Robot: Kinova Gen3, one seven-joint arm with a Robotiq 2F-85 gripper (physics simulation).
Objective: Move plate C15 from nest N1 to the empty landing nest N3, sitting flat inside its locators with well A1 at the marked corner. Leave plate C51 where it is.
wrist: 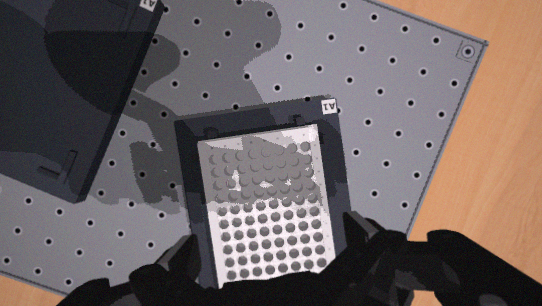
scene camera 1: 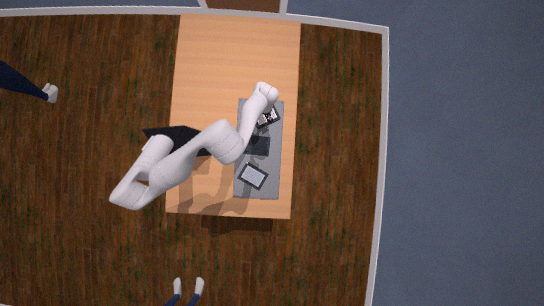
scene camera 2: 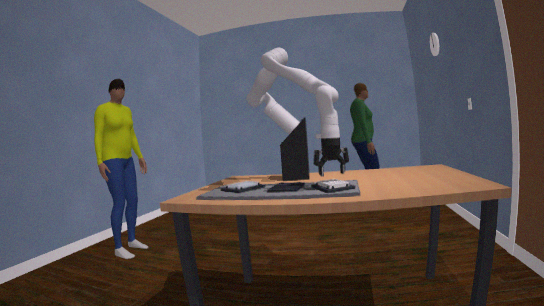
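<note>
A white well plate [scene camera 1: 261, 120] [scene camera 2: 334, 185] [wrist: 270, 220] lies flat in a dark nest [wrist: 336, 170], whose A1 tag is at the top right corner in the wrist view. The plate's name is not readable, so I cannot confirm that it is C15. My gripper [scene camera 2: 332, 173] [wrist: 271, 239] is open and empty, a little above this plate, with one finger over each long side. The empty dark nest [scene camera 1: 260, 145] [scene camera 2: 286, 187] [wrist: 60, 125] is in the middle, partly in shadow. Another pale plate [scene camera 1: 253, 176] [scene camera 2: 242, 186] sits in the nest at the other end, its name unreadable too.
The nests stand on a grey perforated board [scene camera 1: 270, 170] [scene camera 2: 300, 195] [wrist: 395, 100] on the wooden table [scene camera 1: 235, 55] [scene camera 2: 425, 185]. A tall black panel [scene camera 1: 180, 135] [scene camera 2: 295, 155] stands behind the board, near the arm's base. Two people stand beyond the table in scene camera 2.
</note>
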